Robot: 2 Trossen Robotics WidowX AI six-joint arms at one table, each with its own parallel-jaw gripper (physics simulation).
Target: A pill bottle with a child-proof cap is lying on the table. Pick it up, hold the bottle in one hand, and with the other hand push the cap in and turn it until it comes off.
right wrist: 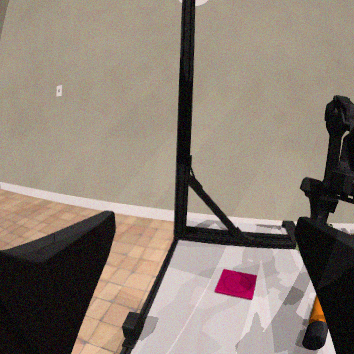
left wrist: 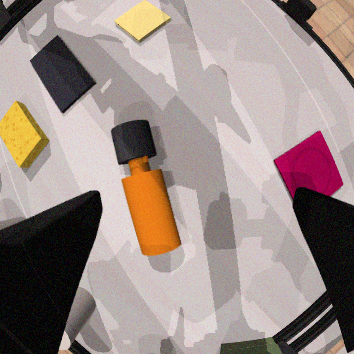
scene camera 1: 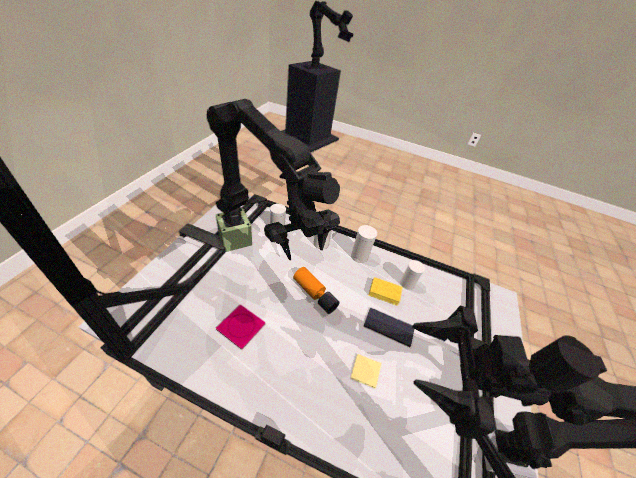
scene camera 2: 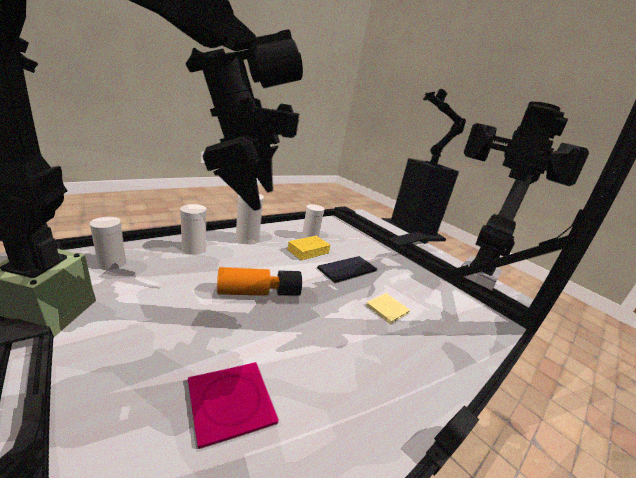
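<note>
The orange pill bottle lies on its side on the table, with its black cap on its neck. My left gripper is open, pointing down above the table near the bottle's bottom end; in the left wrist view the bottle shows between its fingers, below them and untouched. My right gripper is open and empty at the right side of the table, away from the bottle. In the right wrist view its finger hides part of the bottle.
Several white cylinders, one of them, stand along the back edge. A yellow sponge, a dark block, a pale yellow square and a magenta square lie around the bottle.
</note>
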